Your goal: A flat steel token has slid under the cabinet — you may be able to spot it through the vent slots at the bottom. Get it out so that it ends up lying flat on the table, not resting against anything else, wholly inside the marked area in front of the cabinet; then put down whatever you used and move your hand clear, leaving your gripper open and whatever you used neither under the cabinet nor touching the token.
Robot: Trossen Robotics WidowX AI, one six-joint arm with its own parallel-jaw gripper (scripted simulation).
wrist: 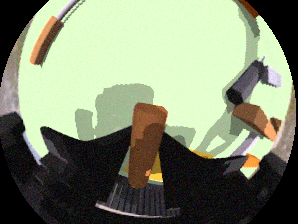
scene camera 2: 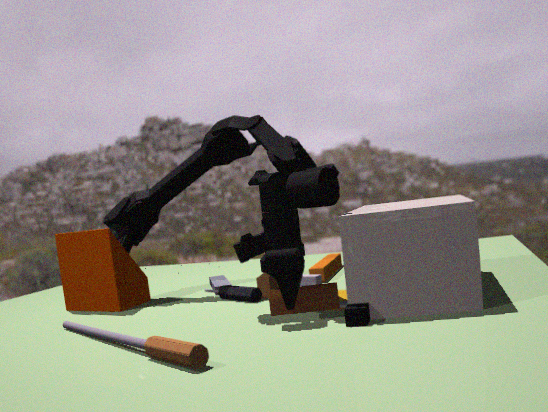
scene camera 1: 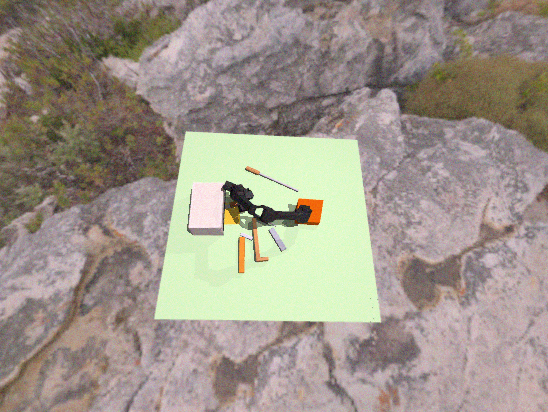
Note:
My gripper (scene camera 2: 290, 307) carries a blade tool (scene camera 2: 318, 297). Also in view: a l-shaped tool (wrist: 251, 114).
The blade tool also shows in the wrist view (wrist: 149, 120). My gripper also shows in the wrist view (wrist: 146, 131).

